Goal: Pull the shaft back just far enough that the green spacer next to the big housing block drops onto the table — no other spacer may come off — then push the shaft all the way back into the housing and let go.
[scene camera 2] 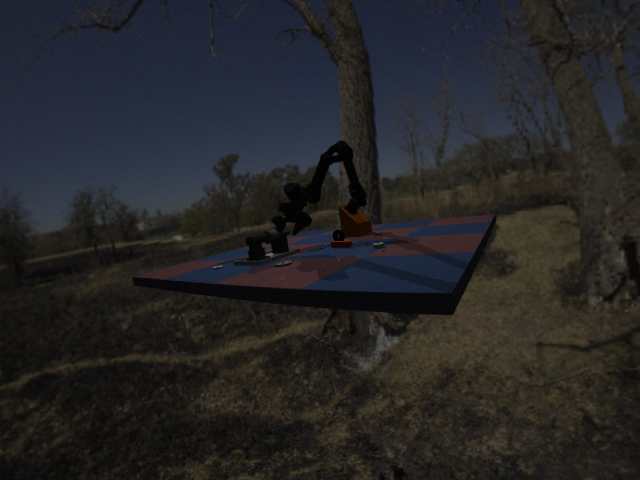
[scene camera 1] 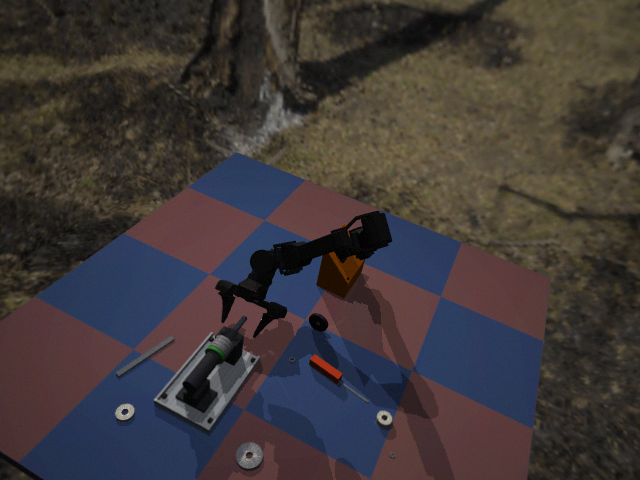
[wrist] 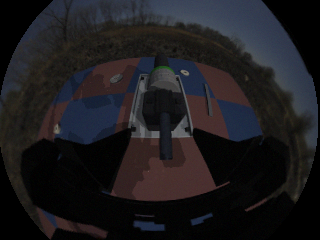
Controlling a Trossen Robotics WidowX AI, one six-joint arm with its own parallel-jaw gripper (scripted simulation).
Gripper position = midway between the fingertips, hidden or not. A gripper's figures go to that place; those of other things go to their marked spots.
Labels:
My gripper [scene camera 2: 284,236] is 131 cm from the lens. A dark housing block [scene camera 2: 257,256]: 117 cm from the lens.

